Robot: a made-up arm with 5 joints.
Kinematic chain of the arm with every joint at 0, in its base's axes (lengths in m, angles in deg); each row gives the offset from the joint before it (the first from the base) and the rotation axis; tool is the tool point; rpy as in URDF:
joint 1: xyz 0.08 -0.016 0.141 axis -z
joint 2: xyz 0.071 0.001 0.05 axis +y
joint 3: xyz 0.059 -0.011 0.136 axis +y
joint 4: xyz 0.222 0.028 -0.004 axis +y
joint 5: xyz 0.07 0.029 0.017 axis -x
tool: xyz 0.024 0.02 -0.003 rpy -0.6 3.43 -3
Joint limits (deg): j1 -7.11..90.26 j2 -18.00..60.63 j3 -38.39..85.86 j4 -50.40..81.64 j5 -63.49..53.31
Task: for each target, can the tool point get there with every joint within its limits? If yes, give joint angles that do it. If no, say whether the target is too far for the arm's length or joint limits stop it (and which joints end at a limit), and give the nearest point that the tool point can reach.
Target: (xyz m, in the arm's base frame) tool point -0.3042 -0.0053 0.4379
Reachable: no: joint limits stop it (at a limit: joint 1, joint 2, joint 3, joint 4, joint 5) | nearest point 0.0166 0.0352 0.1347 | short by 0.443 m
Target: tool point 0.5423 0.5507 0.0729
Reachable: no: too far | nearest point 0.5780 0.1139 0.0809 | short by 0.438 m
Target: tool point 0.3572 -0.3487 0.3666
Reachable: yes | joints 58.07 -6.26 -1.52 3.58 43.91
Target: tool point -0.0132 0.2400 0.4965
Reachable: no: joint limits stop it (at a limit: joint 1, joint 2, joint 3, joint 4) | nearest point 0.2246 0.0628 0.6019 | short by 0.315 m
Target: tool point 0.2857 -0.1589 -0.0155
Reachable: yes | joints 48.64 23.59 57.89 -12.29 41.57
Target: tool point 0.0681 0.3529 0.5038
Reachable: no: joint limits stop it (at a limit: joint 1, joint 2, joint 3, joint 4) | nearest point 0.2300 0.0684 0.6037 | short by 0.342 m
